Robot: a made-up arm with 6 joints.
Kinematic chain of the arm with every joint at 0, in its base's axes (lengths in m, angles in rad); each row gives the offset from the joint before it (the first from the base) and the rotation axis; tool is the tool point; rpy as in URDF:
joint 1: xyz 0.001 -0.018 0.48 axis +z
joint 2: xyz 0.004 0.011 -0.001 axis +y
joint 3: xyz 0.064 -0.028 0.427 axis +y
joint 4: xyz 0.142 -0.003 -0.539 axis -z
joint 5: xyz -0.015 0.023 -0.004 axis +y
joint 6: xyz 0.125 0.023 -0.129 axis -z
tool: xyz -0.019 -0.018 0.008 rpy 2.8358 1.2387 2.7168
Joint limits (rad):
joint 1: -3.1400..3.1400
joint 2: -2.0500..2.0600
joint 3: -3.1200..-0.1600
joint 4: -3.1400..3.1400
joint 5: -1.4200..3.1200
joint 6: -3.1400..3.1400
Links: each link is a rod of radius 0.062 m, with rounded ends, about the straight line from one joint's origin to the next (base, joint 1, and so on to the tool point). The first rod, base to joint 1, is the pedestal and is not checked.
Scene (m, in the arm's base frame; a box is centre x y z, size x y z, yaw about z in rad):
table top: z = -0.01
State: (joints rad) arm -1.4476 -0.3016 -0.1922 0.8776 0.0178 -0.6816
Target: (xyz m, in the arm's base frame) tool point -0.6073 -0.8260 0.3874
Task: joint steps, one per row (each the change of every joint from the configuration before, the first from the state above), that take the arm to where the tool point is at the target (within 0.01 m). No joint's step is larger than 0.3 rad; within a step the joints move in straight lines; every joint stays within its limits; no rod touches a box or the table.
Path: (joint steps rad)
1: 0.2775 -0.1943 -0.2562 0.0000 0.2177 0.0382
2: 0.2776 -0.1942 -0.2562 0.0000 0.2178 0.0383
3: 0.2775 -0.1943 -0.2562 -0.0001 0.2177 0.0382
4: 0.2776 -0.1943 -0.2561 0.0000 0.2178 0.0383
5: 0.2775 -0.1942 -0.2562 0.0000 0.2177 0.0382
6: 0.2776 -0.1943 -0.2562 0.0000 0.2177 0.0382
7: 0.2775 -0.1943 -0.2562 0.0000 0.2178 0.0383
8: 0.2776 -0.1942 -0.2562 0.0000 0.2177 0.0382
9: 0.2775 -0.1943 -0.2562 -0.0001 0.2178 0.0383

